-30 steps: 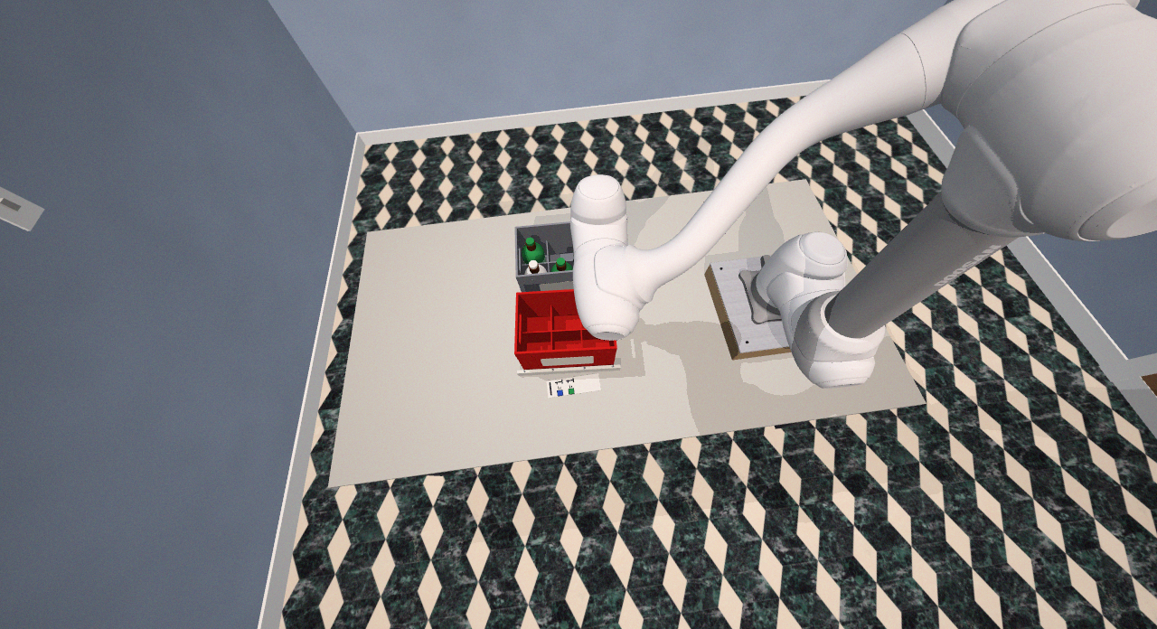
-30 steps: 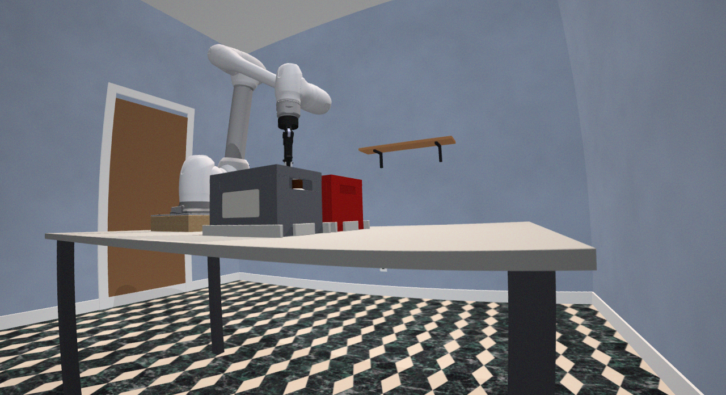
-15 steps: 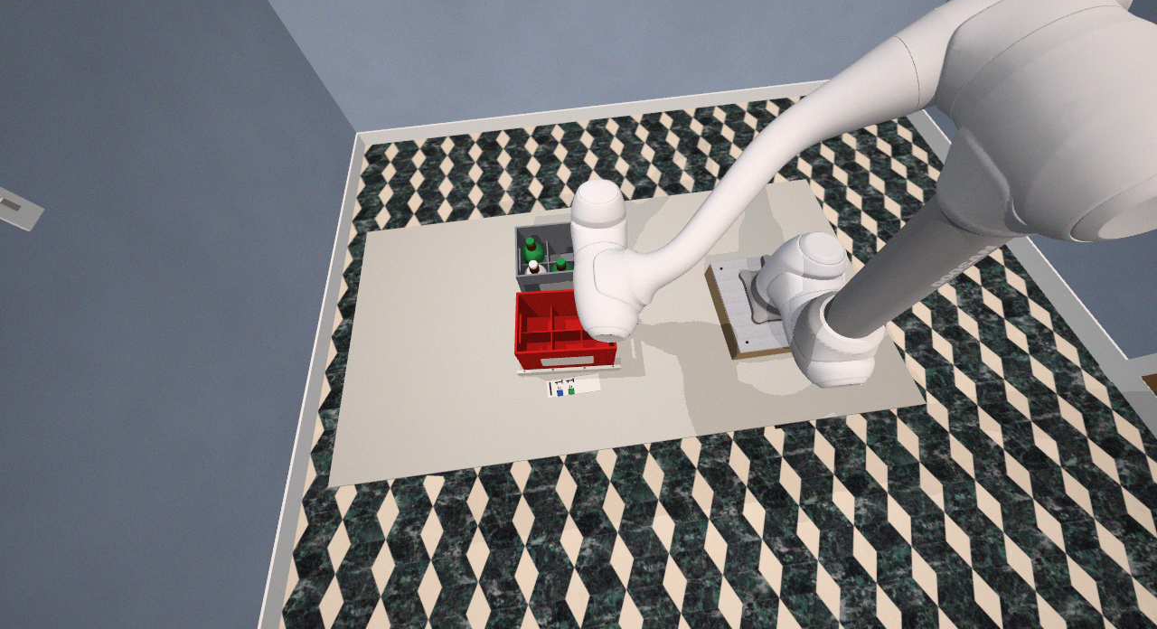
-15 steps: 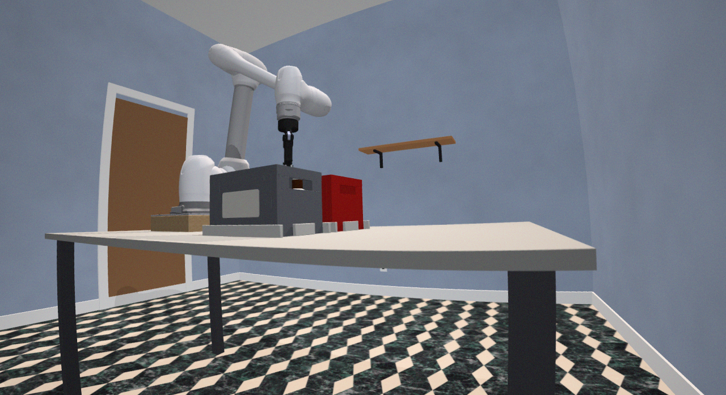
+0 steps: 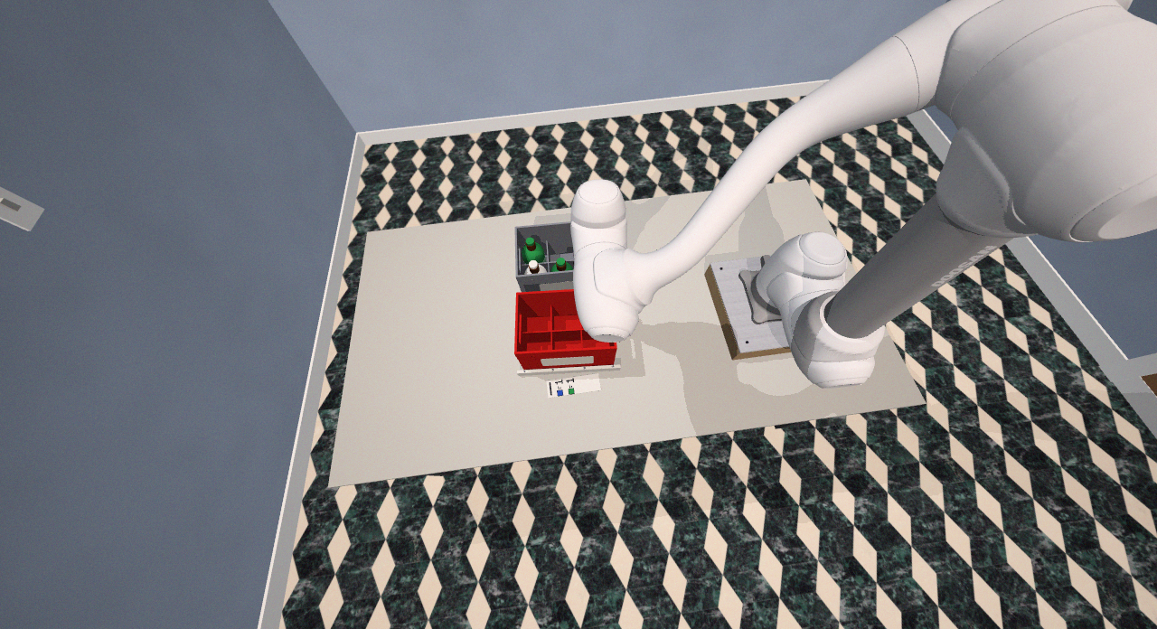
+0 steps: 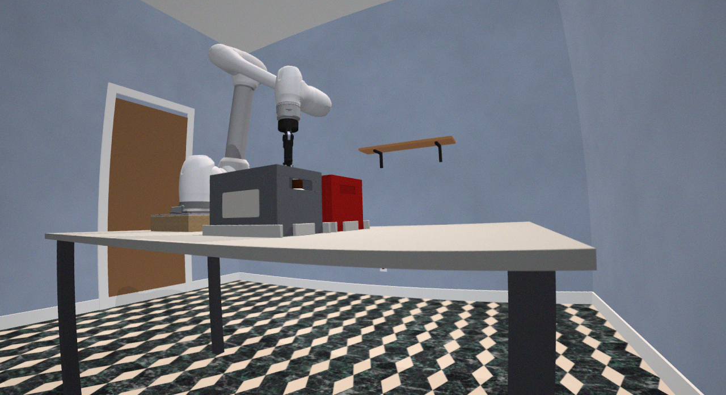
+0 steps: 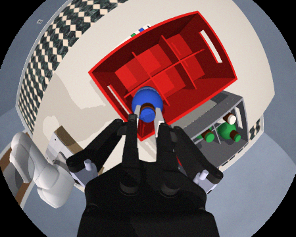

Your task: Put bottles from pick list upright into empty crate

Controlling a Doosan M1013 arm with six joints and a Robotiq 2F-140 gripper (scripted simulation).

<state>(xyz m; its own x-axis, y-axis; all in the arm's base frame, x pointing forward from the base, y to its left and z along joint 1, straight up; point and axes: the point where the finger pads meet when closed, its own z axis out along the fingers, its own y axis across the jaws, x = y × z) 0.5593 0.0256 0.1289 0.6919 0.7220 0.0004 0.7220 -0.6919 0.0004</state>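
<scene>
My gripper is now 8 cm above the blue-label bottle. Also, from my hand: white-label bottle: 18 cm ahead, 15 cm to the right, 11 cm below; red crate: 9 cm ahead, 5 cm to the left, 12 cm below; grey crate: 9 cm ahead, 20 cm to the right, 12 cm below.
</scene>
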